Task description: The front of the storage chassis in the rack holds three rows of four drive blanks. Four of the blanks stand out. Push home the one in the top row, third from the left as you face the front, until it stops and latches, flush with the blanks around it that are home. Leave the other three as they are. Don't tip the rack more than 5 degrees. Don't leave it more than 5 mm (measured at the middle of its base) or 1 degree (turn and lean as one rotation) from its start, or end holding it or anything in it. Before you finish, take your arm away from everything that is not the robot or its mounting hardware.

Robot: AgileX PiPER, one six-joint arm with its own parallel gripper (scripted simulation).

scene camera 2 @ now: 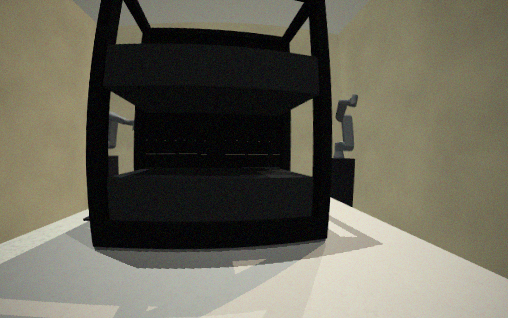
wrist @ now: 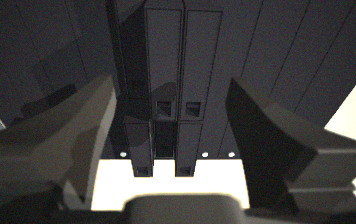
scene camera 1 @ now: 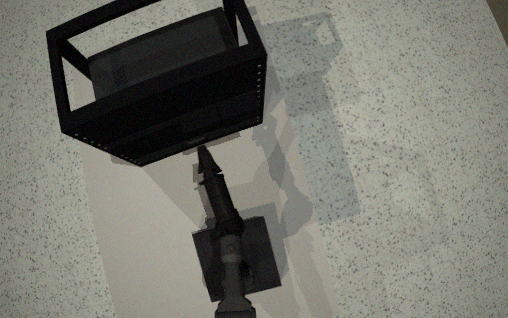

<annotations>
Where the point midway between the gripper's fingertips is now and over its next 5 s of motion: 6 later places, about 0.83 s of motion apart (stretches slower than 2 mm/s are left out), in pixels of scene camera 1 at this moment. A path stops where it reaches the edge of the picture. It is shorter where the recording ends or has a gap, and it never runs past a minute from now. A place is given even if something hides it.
The gripper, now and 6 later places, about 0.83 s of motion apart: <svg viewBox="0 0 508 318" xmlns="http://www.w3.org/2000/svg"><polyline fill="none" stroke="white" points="202,148 239,136 212,153 203,130 201,124 200,120 199,118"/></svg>
</annotations>
